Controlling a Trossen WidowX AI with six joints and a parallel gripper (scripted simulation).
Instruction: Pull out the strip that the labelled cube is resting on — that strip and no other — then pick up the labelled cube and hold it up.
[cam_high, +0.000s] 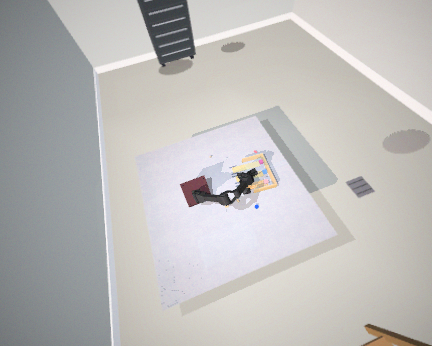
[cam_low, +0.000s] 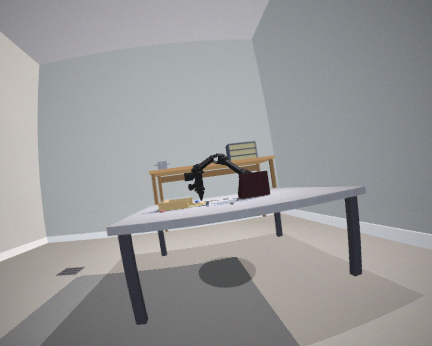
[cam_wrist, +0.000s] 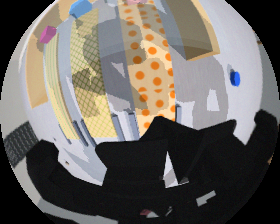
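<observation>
Right now my gripper tip is 9 cm short of the orange dotted strip and 2 cm above it. Round my gripper tip: blue piece: 4 cm ahead, 19 cm to the right, 1 cm below; pale cube marked k: 20 cm ahead, 1 cm to the right.
</observation>
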